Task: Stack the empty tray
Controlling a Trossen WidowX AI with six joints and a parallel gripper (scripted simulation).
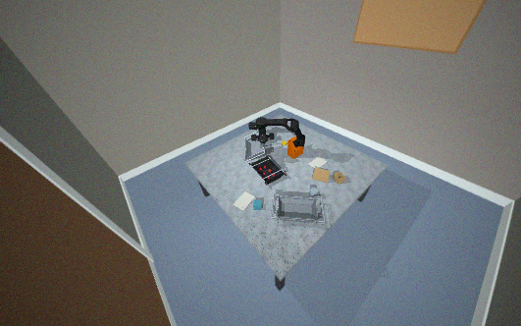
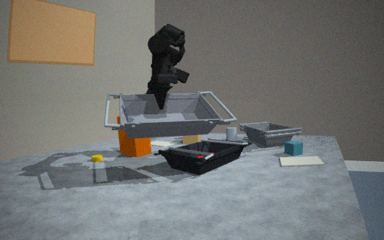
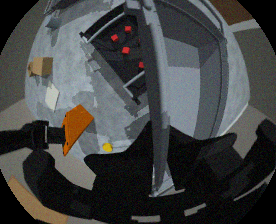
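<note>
The grey tray is 6 cm ahead of my gripper tip and 5 cm to the right of it. From my gripper tip the other things lie so: box (57 cm to the left, 31 cm behind, 18 cm below); yellow disc (32 cm behind, 19 cm below, 7 cm to the right); teal cube (35 cm to the left, 34 cm ahead, 17 cm below).
</note>
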